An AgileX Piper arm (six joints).
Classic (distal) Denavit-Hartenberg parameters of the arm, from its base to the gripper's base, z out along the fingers. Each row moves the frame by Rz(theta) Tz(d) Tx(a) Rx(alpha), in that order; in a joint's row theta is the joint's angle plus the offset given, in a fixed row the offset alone. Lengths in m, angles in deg.
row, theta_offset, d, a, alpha
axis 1, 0, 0.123, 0, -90
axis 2, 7.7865, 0, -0.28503, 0
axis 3, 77.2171, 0, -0.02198, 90
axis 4, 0, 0.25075, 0, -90
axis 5, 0, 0, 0, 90
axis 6, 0, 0.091, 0, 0
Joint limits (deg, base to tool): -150..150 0..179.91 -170..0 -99.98..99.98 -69.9..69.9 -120..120
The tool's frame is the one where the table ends.
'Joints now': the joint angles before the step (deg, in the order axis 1, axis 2, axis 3, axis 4, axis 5, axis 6). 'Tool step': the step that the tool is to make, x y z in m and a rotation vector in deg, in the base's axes. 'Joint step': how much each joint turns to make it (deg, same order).
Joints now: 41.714 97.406 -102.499 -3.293 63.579 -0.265
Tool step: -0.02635 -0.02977 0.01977 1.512 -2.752 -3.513
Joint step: -0.081 -8.267 6.176 -3.016 -0.697 3.698
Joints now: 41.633 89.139 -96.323 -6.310 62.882 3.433
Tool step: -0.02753 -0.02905 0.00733 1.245 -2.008 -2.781
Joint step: -0.022 -8.308 7.622 -2.465 -1.286 3.163
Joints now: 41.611 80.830 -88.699 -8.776 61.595 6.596
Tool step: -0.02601 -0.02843 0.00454 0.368 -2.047 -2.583
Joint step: 0.001 -7.632 6.231 -2.897 0.032 2.601
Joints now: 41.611 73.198 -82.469 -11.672 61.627 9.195
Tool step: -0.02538 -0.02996 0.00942 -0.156 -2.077 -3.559
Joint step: -0.018 -6.924 3.311 -3.641 2.800 2.695
